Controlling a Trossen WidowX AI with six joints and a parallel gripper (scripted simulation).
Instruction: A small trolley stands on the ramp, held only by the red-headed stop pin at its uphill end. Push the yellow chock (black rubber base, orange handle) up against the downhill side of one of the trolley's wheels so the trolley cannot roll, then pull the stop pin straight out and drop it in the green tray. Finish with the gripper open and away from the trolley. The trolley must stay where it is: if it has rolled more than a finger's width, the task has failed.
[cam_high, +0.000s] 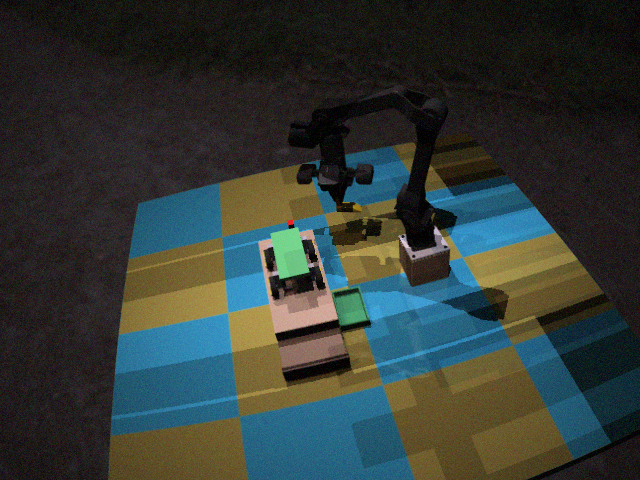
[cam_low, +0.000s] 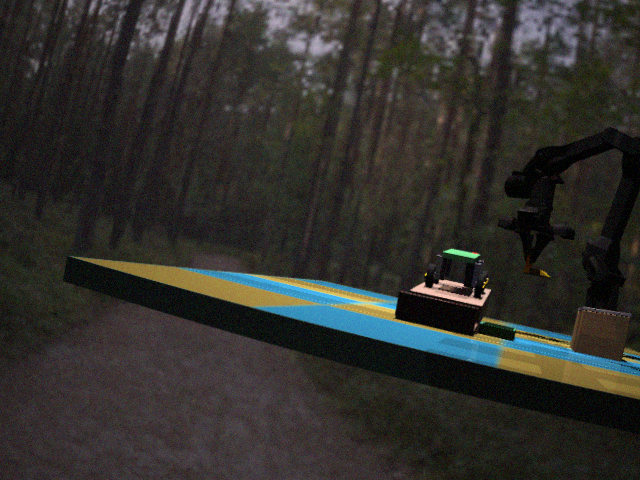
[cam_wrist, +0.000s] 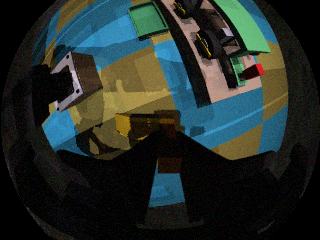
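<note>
My gripper tip is 22 cm to the right of the green tray, 18 cm above it and 2 cm short of it. Round my gripper tip: red-headed stop pin (13 cm ahead, 4 cm below, 3 cm to the left); yellow chock (2 cm behind, 1 cm to the left, 1 cm below); trolley (14 cm to the left, 14 cm ahead, 6 cm below).
</note>
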